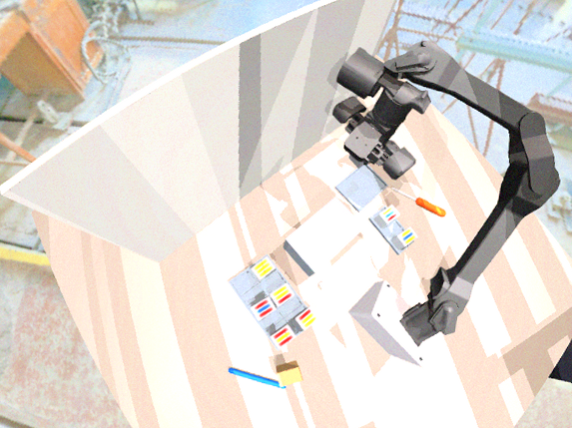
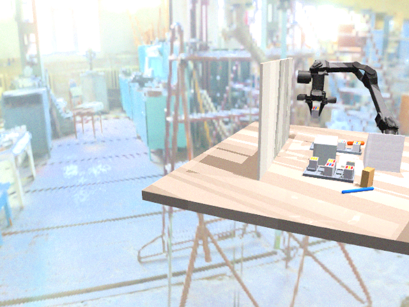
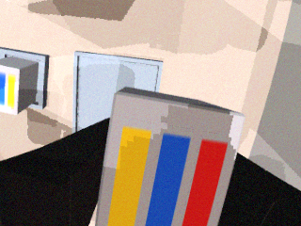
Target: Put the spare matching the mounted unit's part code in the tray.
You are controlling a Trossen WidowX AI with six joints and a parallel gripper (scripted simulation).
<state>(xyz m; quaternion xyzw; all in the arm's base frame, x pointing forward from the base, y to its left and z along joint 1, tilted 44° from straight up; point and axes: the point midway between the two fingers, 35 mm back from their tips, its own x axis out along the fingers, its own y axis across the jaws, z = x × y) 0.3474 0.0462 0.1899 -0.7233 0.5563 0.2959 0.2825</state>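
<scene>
Right now my gripper tip is 17 cm above the flat tray, 6 cm to the left of it and 2 cm past it. The rest, counted from my gripper tip: tall wall panel (18 cm to the left, 13 cm ahead, 5 cm above); then mounted unit (15 cm to the left, 12 cm below, 10 cm behind); then block (37 cm to the left, 32 cm behind, 14 cm below).
</scene>
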